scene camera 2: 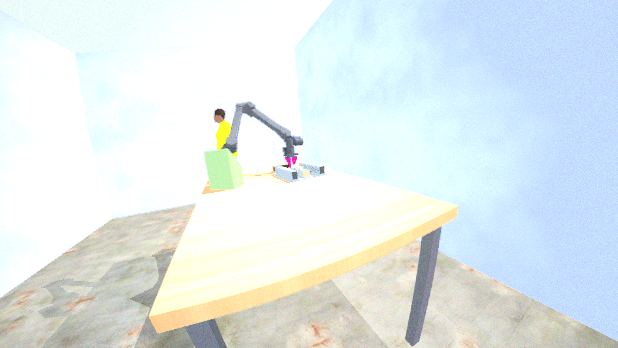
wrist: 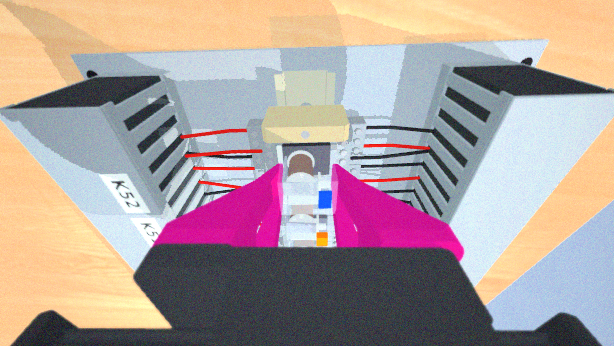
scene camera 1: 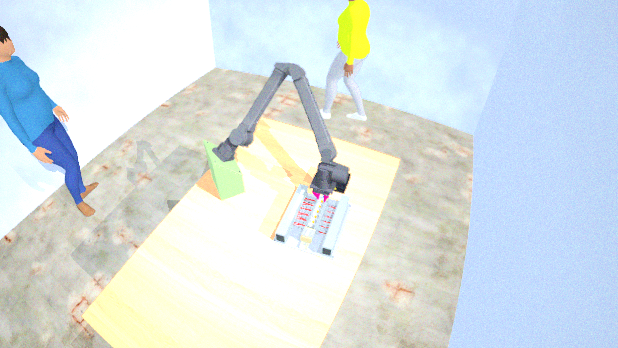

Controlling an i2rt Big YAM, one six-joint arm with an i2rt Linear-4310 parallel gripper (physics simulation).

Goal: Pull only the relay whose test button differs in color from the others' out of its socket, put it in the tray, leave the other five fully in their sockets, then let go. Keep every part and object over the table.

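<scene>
The relay with the blue test button stands upright at the end of the relay row beside the cream end block. An orange test button shows on the relay behind it; the other relays are small in scene camera 1 or hidden by my gripper. My gripper points down over the row. Its magenta fingers are shut on the clear housing of the blue-button relay, one on each side. The relay appears seated in its socket, whose base is mostly hidden. A dark shape behind my gripper may be the tray, mostly hidden.
Slotted wire ducts flank the row, with red and black wires between. The cream end block closes the row. The backplate lies on the table. A green wedge stands by the arm base.
</scene>
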